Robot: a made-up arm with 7 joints.
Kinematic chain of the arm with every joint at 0, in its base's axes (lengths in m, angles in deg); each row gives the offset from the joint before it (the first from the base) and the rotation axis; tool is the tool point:
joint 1: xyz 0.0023 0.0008 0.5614 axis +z
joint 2: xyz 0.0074 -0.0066 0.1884 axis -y
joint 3: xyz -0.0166 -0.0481 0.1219 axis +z
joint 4: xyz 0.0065 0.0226 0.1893 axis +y
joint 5: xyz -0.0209 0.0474 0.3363 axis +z
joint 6: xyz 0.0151 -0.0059 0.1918 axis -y
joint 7: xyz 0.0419 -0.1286 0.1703 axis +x
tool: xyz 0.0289 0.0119 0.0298
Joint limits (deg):
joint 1: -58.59..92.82
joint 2: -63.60..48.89
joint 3: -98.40..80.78
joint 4: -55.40..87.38
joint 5: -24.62..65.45
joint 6: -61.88..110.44
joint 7: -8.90..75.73
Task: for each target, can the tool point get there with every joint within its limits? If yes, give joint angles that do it. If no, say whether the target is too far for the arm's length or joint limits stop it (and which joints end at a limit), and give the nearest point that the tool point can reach.
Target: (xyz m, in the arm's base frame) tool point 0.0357 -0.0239 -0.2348
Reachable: no: joint limits stop it (at a limit: joint 2, joint 4) | nearest point 0.3162 -0.2314 0.2310 | short by 0.582 m
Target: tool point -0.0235 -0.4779 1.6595
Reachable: yes | joints 8.25 17.92 -54.55 37.56 13.64 28.20 47.36
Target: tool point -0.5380 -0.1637 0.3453
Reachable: no: joint limits stop it (at a limit: joint 2, joint 4, joint 5, joint 6) | nearest point -0.6463 -0.1967 0.5645 | short by 0.247 m
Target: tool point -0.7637 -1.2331 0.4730
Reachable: no: too far | nearest point -0.4941 -0.7988 0.6875 | short by 0.554 m
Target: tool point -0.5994 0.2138 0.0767
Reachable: no: joint limits stop it (at a limit: joint 1, joint 2, joint 4) | nearest point -0.4383 0.3602 0.3559 | short by 0.354 m
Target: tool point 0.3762 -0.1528 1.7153
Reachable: yes | joints -18.78 -15.39 41.46 13.34 7.49 36.44 25.99
